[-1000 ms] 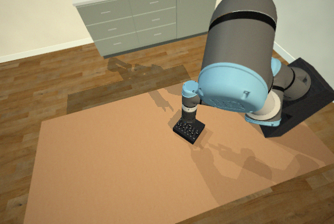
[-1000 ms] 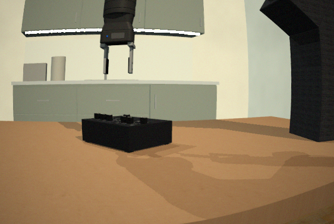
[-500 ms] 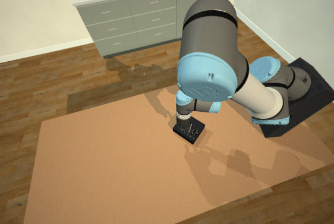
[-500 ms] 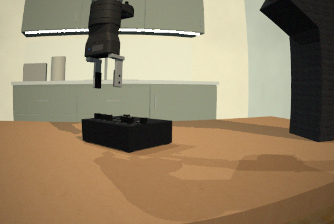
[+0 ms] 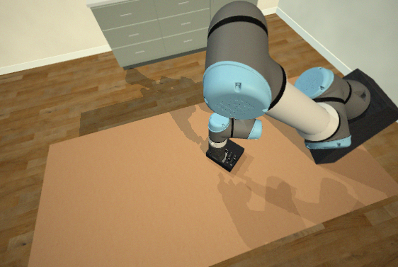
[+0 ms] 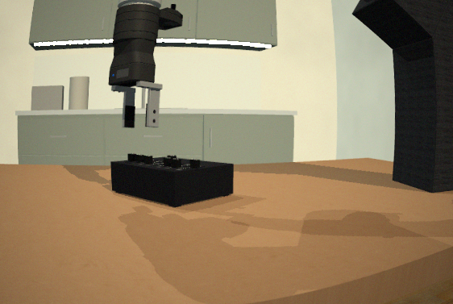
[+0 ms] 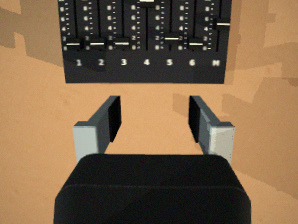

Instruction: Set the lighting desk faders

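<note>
Right now the channel 1 cap is 80 mm to the right of my hand, 70 mm below it and 20 mm behind it. The rest, counted from my hand: channel 5 cap: 70 mm below, 50 mm behind; channel 3 cap: 70 mm below, 40 mm to the right, 30 mm behind; channel 6 cap: 70 mm below, 50 mm behind, 20 mm to the left.
</note>
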